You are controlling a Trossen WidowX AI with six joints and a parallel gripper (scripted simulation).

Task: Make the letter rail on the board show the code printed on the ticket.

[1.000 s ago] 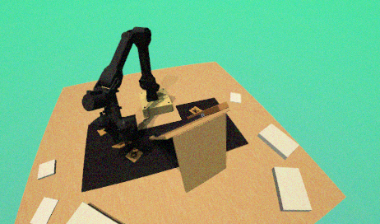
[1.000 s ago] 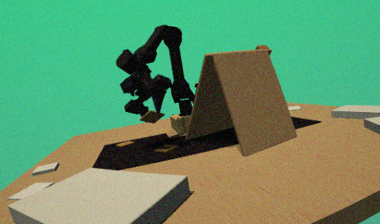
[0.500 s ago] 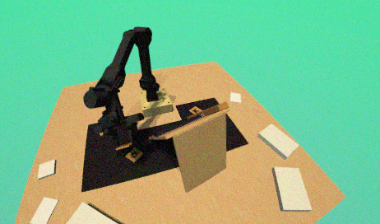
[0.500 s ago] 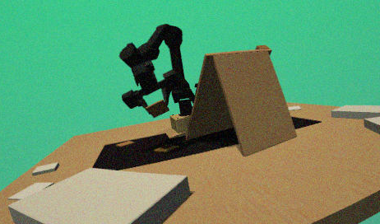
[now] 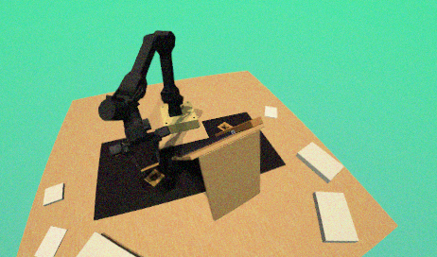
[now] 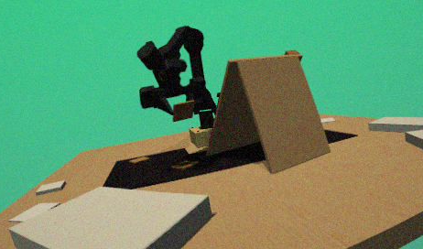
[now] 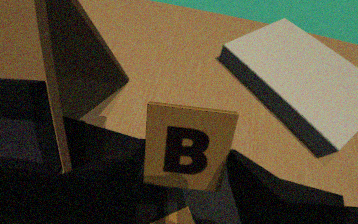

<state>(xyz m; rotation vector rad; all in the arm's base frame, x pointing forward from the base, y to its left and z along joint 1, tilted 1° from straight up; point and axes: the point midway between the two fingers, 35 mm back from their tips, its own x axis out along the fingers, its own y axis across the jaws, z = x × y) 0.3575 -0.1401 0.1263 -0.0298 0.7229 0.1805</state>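
The white ticket is 160 mm to the left of my gripper tip, 90 mm behind it and 70 mm below it. The rest, counted from my gripper tip: black mat 180 mm behind, 160 mm below, 140 mm to the left.
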